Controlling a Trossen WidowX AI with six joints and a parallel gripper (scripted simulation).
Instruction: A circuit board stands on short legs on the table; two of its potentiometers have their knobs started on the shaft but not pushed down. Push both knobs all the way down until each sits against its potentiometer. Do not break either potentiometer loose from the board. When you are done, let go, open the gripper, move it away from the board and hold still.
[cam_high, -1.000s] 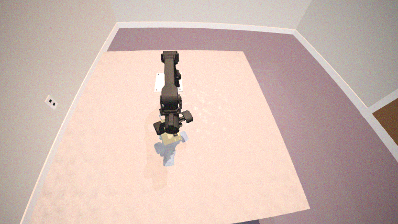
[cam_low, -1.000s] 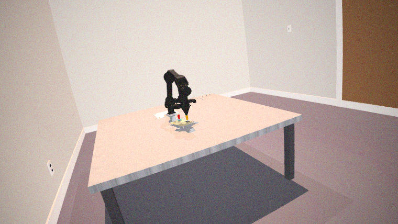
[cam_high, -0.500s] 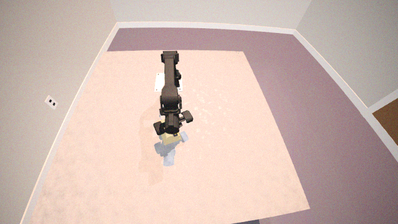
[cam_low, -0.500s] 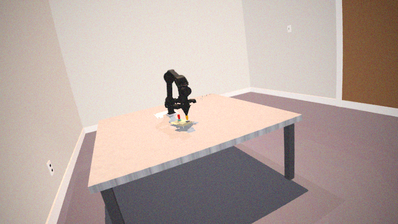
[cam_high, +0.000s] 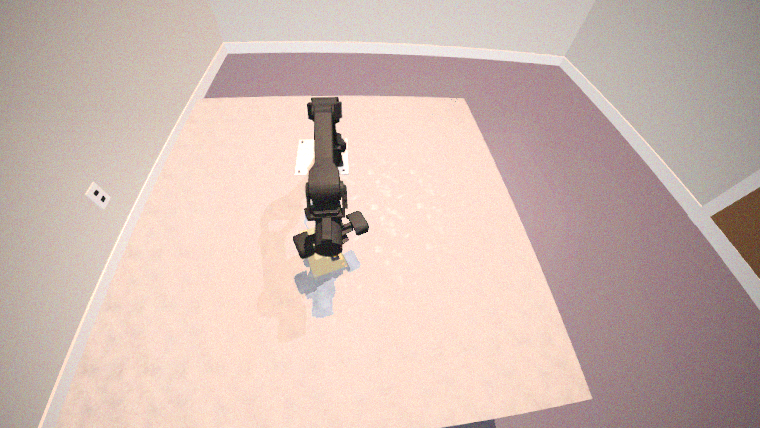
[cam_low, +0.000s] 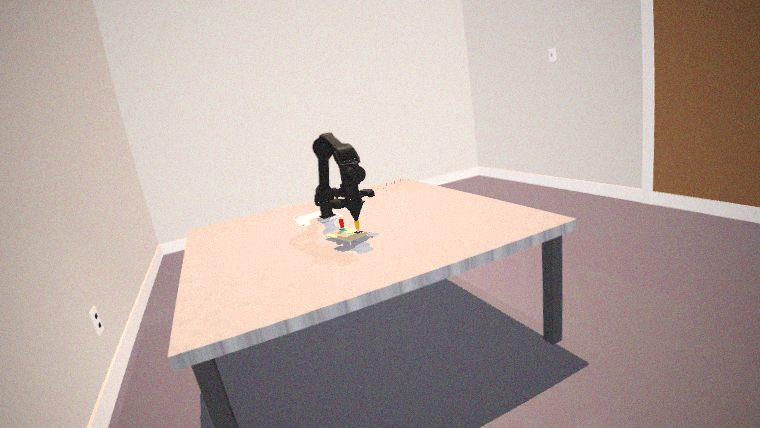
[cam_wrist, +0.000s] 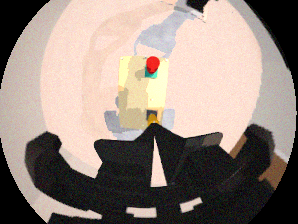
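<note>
Now: the orange knob 10 mm below my gripper tip. The rest, counted from my gripper tip: red knob (80 mm behind, 30 mm to the right, 20 mm below).
</note>
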